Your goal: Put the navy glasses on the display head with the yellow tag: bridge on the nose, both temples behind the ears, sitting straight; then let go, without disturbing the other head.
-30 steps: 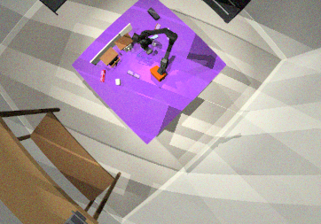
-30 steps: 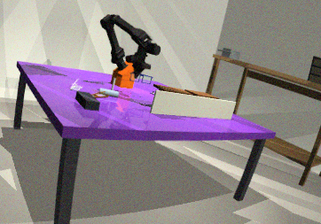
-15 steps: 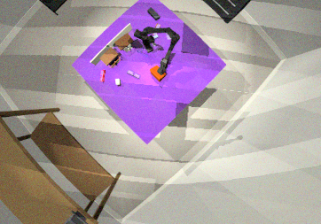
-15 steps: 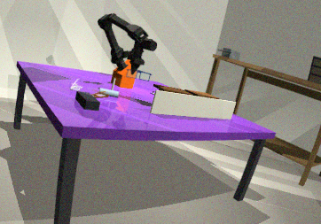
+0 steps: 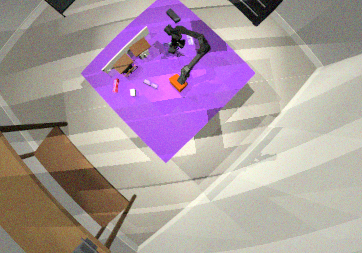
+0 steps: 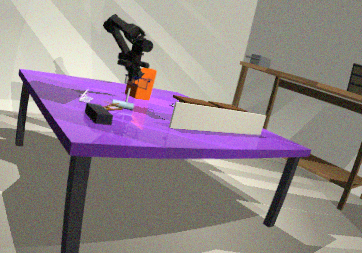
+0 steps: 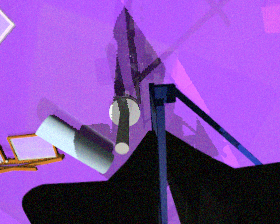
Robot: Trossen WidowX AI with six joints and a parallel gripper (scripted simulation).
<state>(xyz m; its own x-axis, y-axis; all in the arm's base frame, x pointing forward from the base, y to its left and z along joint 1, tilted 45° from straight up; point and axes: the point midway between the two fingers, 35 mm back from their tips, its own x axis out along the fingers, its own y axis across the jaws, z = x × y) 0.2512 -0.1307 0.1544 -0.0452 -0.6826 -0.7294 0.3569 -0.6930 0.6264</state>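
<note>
Now: the grey peg 90 mm below my gripper tip, 30 mm ahead of it and 20 mm to the right of it. Round my gripper tip: black case: 300 mm ahead, 290 mm to the right, 100 mm below; pale blue cylinder: 100 mm below, 90 mm ahead, 70 mm to the right; white panel: 380 mm ahead, 310 mm to the left, 60 mm below.
</note>
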